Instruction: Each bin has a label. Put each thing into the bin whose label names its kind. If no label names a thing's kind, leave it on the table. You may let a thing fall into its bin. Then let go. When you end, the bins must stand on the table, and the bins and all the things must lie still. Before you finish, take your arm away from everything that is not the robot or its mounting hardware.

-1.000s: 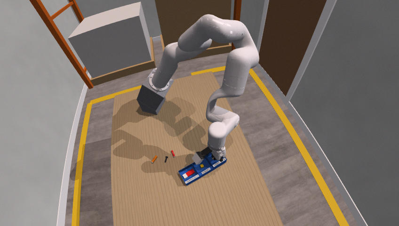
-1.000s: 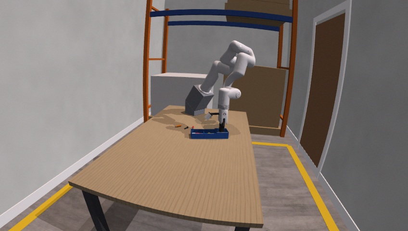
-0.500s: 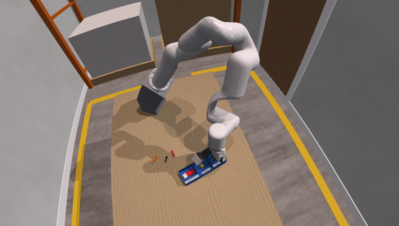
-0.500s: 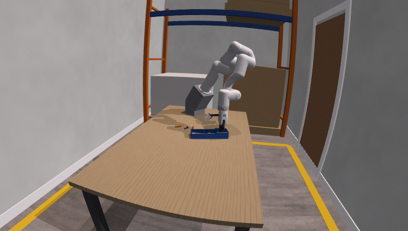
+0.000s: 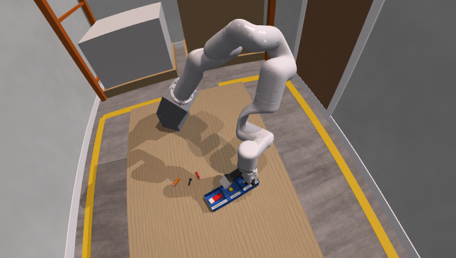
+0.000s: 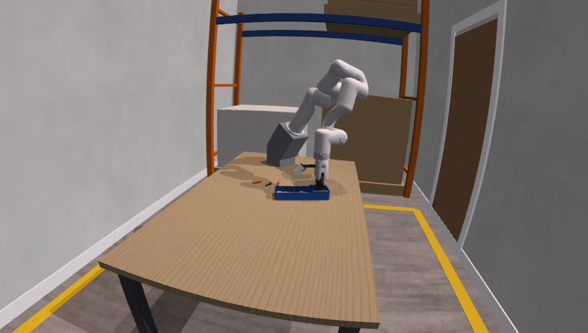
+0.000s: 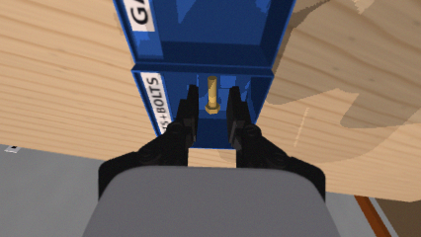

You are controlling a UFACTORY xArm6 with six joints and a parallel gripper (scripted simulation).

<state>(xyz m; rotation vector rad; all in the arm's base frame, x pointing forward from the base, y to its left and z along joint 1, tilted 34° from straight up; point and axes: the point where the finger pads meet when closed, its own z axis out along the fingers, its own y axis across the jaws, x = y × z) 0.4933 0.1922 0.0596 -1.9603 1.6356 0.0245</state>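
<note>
My hand is 3 cm above the brass bolt and 1 cm to the right of it. The rest, counted from my hand: red battery 22 cm to the right, 10 cm behind, 3 cm below; then eraser 17 cm to the right, 5 cm ahead, 3 cm below; then yellow die 8 cm to the right, 2 cm below, 2 cm ahead.
</note>
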